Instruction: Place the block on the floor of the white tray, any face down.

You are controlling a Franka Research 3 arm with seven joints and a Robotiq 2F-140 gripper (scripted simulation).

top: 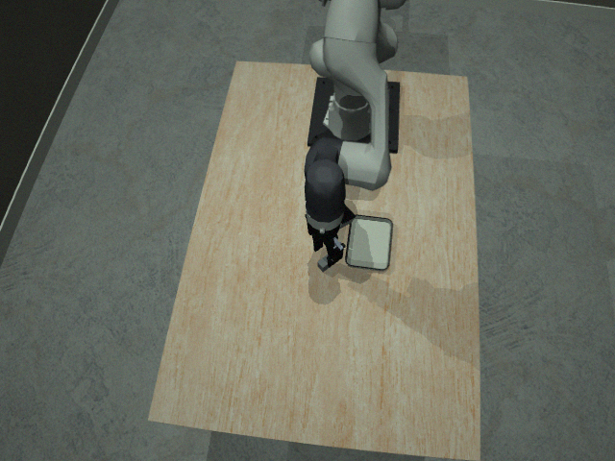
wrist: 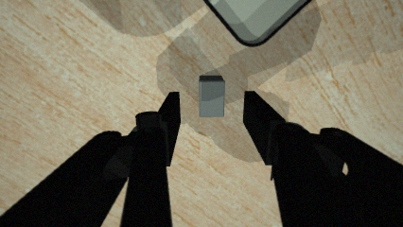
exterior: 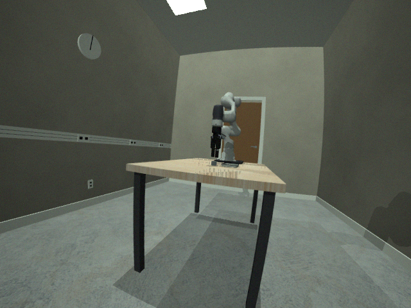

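The small grey block is 80 mm below my hand. Round my hand: white tray: 120 mm to the left, 80 mm below, 80 mm behind.
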